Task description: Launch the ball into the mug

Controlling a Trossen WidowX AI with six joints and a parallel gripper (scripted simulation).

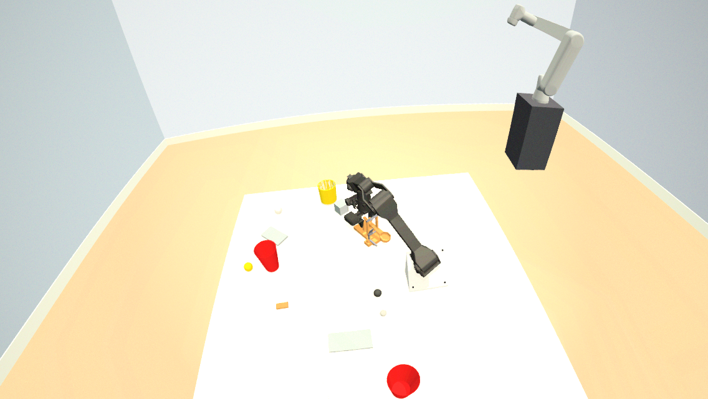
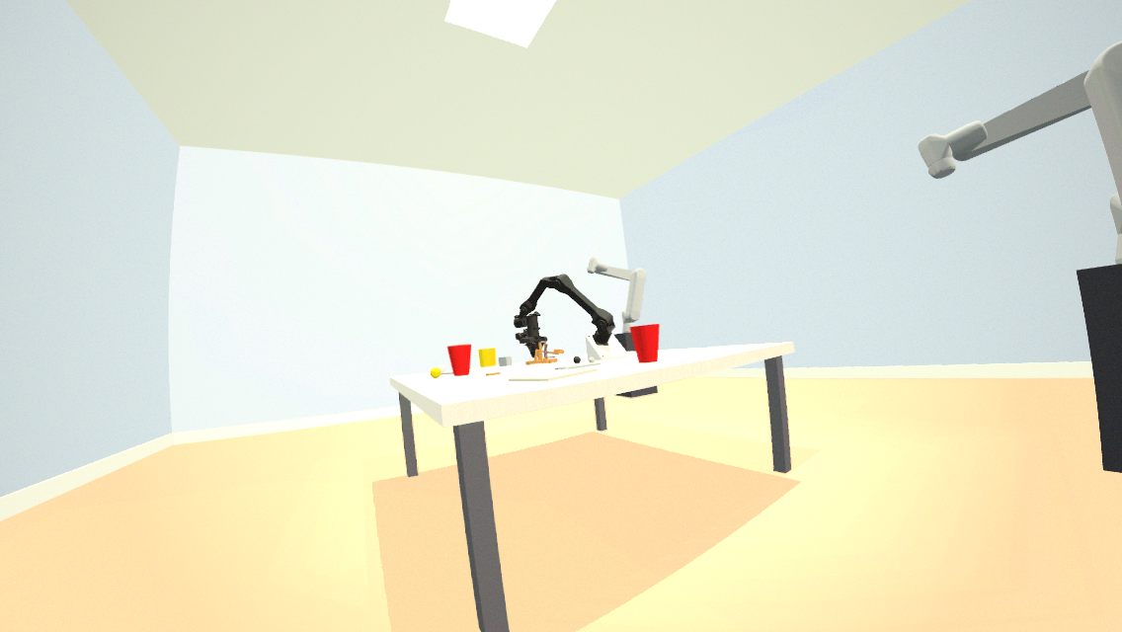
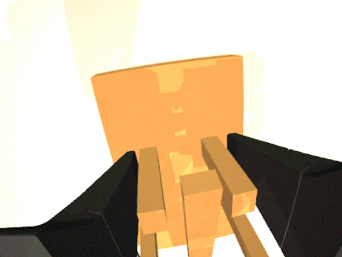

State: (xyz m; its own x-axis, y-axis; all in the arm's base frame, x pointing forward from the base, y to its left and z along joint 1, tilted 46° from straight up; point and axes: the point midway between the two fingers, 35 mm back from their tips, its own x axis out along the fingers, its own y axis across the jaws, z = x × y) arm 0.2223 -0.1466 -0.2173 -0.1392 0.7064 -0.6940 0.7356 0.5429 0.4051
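Right now the black ball is 6 cm behind my gripper tip, 35 cm to the left of it and 2 cm below it. From my gripper tip the other things lie so: catapult (4 cm behind, 6 cm to the left, 2 cm above); yellow mug (20 cm ahead, 21 cm to the right); grey cube (12 cm ahead, 13 cm to the right, 1 cm below).
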